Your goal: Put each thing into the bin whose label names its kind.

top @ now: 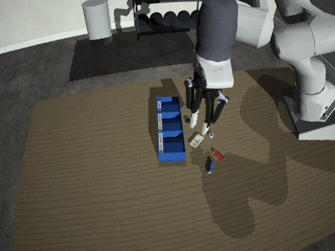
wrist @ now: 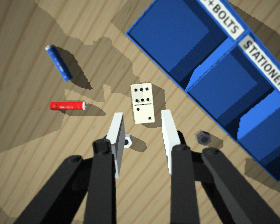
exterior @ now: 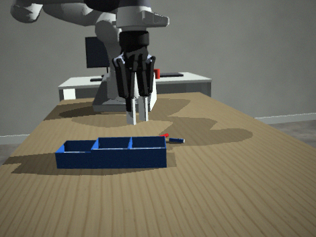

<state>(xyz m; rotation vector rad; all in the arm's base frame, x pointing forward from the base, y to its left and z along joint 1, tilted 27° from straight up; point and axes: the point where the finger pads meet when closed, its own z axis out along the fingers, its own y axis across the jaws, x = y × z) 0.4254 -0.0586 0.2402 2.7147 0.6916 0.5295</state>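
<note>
Now: the white domino 100 mm below my hand. Round my hand: dark nut: 100 mm below, 90 mm to the right, 10 mm behind; red marker: 100 mm below, 90 mm to the left, 40 mm behind; white nut: 100 mm below, 60 mm behind.
</note>
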